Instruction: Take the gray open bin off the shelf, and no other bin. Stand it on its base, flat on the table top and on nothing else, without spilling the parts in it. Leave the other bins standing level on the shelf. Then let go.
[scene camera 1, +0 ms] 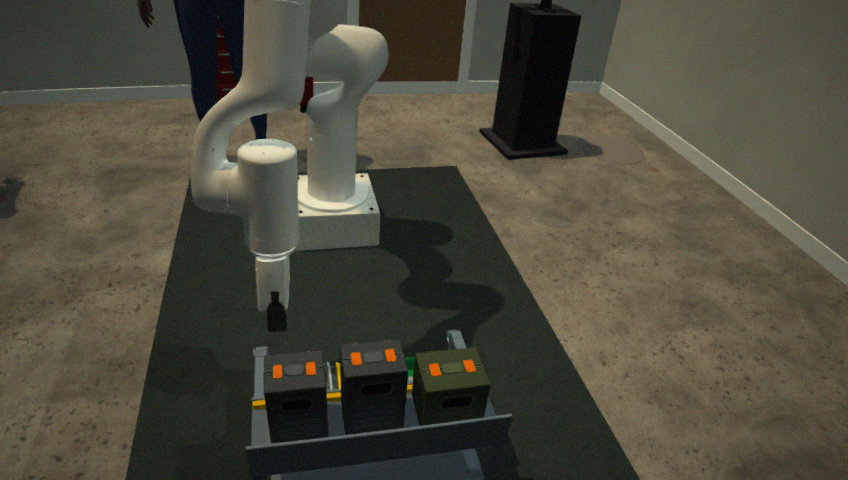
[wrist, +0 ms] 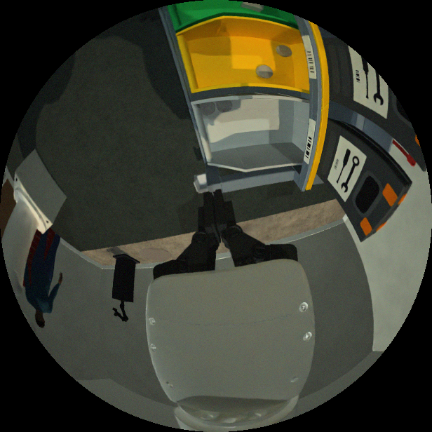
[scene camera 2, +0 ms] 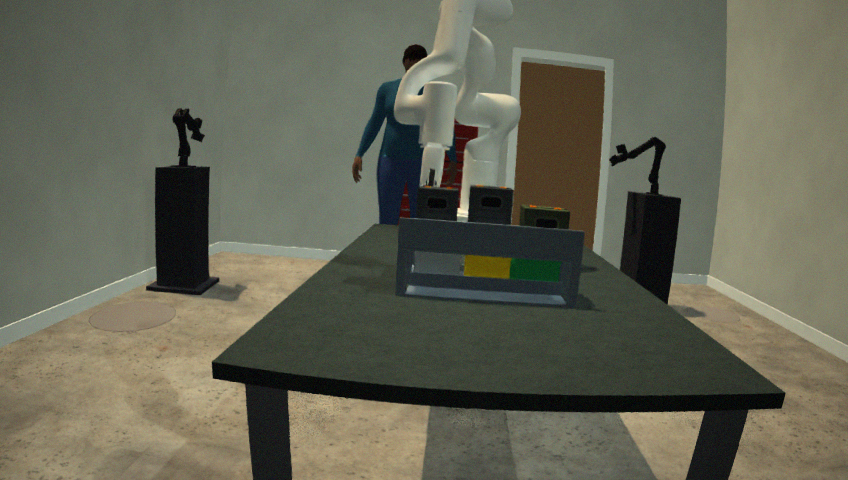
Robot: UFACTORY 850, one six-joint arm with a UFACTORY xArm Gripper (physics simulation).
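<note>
The gray open bin (scene camera 2: 437, 263) (wrist: 250, 125) stands level on the shelf (scene camera 2: 487, 234) (wrist: 260, 180), at the end of the row. Round parts lie in it near one wall. The yellow bin (scene camera 2: 486, 267) (wrist: 220, 55) stands beside it, with round parts inside. The green bin (scene camera 1: 410, 364) (scene camera 2: 535, 270) (wrist: 197, 12) is beyond the yellow one. My gripper (scene camera 1: 276, 327) (scene camera 2: 432, 177) (wrist: 215, 200) is shut and empty. It hangs above the table on the robot's side of the shelf, near the gray bin's end and apart from the bins.
Two dark cases (scene camera 1: 295, 386) (scene camera 1: 373, 410) and an olive case (scene camera 1: 437, 410) stand on top of the shelf unit, behind the bins as seen from the arm. The nearest dark case also shows in the wrist view (wrist: 387, 175). A yellow rail (wrist: 322, 100) runs between bins and cases. The dark table (scene camera 1: 333, 297) (scene camera 2: 476, 350) carries the unit.
</note>
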